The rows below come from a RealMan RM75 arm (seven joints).
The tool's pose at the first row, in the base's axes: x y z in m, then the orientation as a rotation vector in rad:
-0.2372 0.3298 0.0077 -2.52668 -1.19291 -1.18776
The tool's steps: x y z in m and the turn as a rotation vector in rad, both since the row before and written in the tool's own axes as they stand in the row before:
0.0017 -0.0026 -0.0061 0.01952 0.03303 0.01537
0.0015 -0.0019 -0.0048 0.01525 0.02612 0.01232
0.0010 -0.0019 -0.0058 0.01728 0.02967 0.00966
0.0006 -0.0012 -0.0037 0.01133 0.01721 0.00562
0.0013 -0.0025 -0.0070 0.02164 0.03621 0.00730
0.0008 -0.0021 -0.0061 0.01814 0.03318 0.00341
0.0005 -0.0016 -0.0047 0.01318 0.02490 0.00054
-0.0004 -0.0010 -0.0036 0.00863 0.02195 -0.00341
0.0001 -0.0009 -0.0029 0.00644 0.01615 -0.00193
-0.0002 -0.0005 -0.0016 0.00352 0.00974 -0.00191
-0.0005 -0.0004 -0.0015 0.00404 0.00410 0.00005
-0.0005 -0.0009 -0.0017 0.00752 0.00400 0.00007
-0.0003 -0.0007 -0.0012 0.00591 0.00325 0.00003
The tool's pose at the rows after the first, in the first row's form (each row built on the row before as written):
-0.2421 0.3302 0.0125 -2.48766 -1.16974 -1.20355
-0.2458 0.3303 0.0164 -2.45693 -1.15118 -1.21562
-0.2503 0.3295 0.0206 -2.42080 -1.13601 -1.23000
-0.2532 0.3289 0.0232 -2.39890 -1.12762 -1.23695
-0.2587 0.3278 0.0282 -2.35318 -1.11512 -1.25424
-0.2636 0.3264 0.0322 -2.31161 -1.10716 -1.27190
-0.2674 0.3251 0.0351 -2.28017 -1.10348 -1.28581
-0.2704 0.3235 0.0367 -2.25352 -1.10388 -1.30173
-0.2728 0.3224 0.0382 -2.23396 -1.10339 -1.31296
-0.2742 0.3217 0.0388 -2.22220 -1.10385 -1.32026
-0.2755 0.3208 0.0391 -2.21565 -1.10404 -1.32083
-0.2773 0.3201 0.0395 -2.20672 -1.10570 -1.31838
-0.2786 0.3197 0.0398 -2.19960 -1.10698 -1.31656

